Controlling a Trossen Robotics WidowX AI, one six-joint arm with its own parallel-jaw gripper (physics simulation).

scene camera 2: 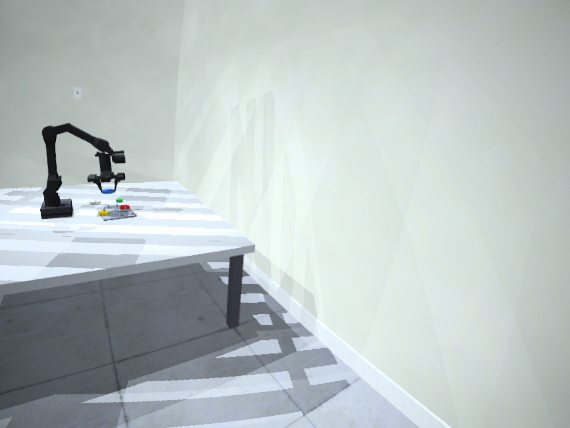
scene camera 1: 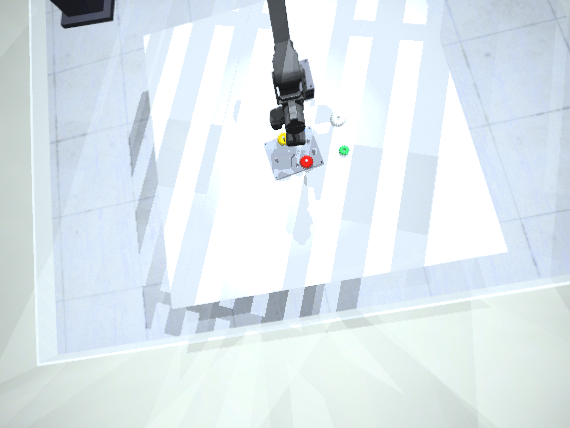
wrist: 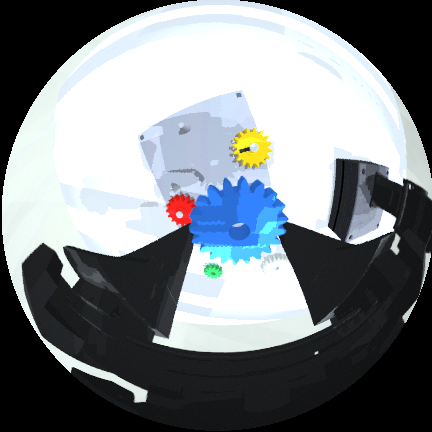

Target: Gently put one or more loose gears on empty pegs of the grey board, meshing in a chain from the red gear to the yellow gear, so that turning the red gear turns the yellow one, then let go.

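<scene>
The grey board lies on the table. The yellow gear and the red gear sit on it, apart. An empty peg stands at its far side in the wrist view. My gripper is shut on a large blue gear, held roughly level above the board. This gear hides part of the board in the wrist view. A small green gear and a white gear lie loose on the table.
The arm's base stands on the table near the board. A dark object shows at the top left of scene camera 1. Bright stripes and shadows cross the table top.
</scene>
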